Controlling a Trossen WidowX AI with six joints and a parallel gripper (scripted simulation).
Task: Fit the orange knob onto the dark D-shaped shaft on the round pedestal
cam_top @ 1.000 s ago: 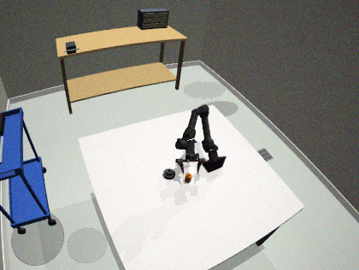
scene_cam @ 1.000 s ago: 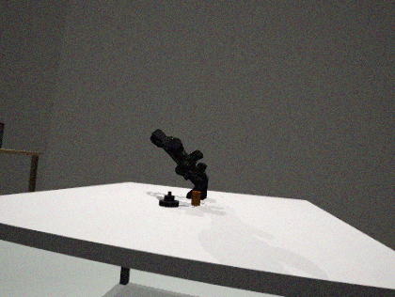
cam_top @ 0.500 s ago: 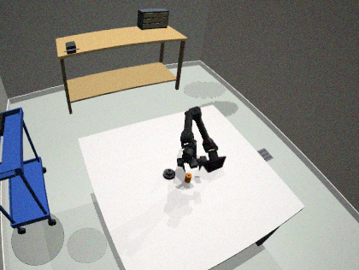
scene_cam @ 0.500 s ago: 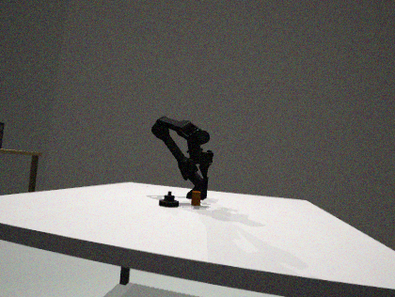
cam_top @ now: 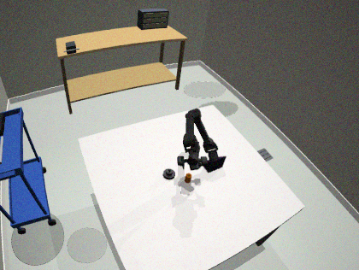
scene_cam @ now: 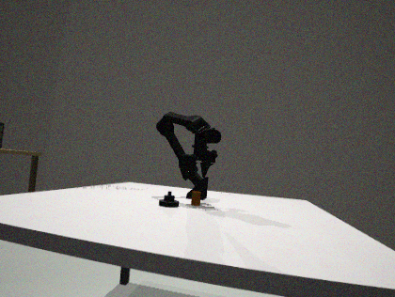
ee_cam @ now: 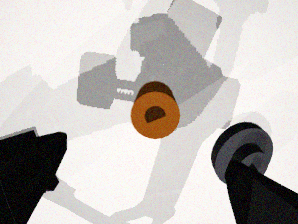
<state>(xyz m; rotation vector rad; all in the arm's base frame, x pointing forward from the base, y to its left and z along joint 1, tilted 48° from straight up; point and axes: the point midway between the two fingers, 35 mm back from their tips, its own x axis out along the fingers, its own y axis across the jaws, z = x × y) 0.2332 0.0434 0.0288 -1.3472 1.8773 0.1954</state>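
My gripper tip is now 90 mm above the orange knob. From my gripper tip the other things lie so: dark round pedestal 80 mm ahead, 110 mm to the right, 90 mm below.
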